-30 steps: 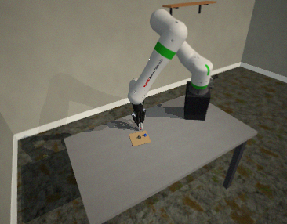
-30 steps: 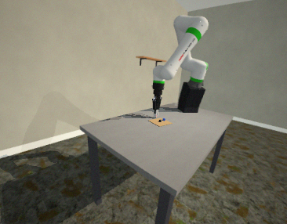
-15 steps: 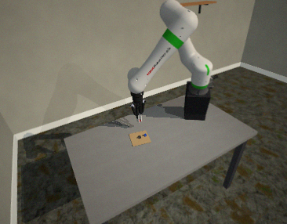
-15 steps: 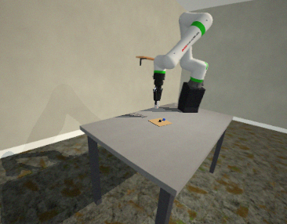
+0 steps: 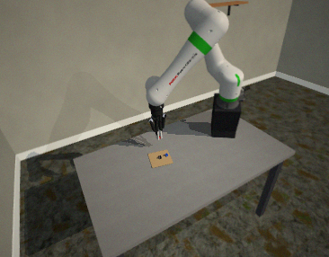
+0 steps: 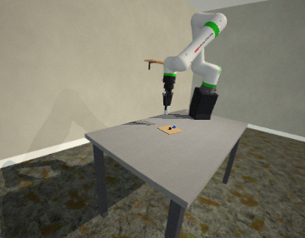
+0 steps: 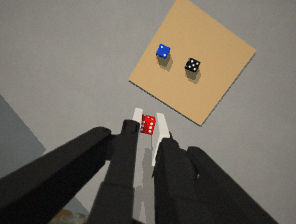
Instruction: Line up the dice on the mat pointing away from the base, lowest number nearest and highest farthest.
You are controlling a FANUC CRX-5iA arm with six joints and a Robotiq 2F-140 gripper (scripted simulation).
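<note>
Right now the black die is 4 cm ahead of my hand, 8 cm to the left of it and 12 cm below it. Round my hand: blue die (1 cm behind, 8 cm to the left, 12 cm below); then red die (3 cm below); then tan mat (4 cm ahead, 8 cm to the left, 13 cm below).
</note>
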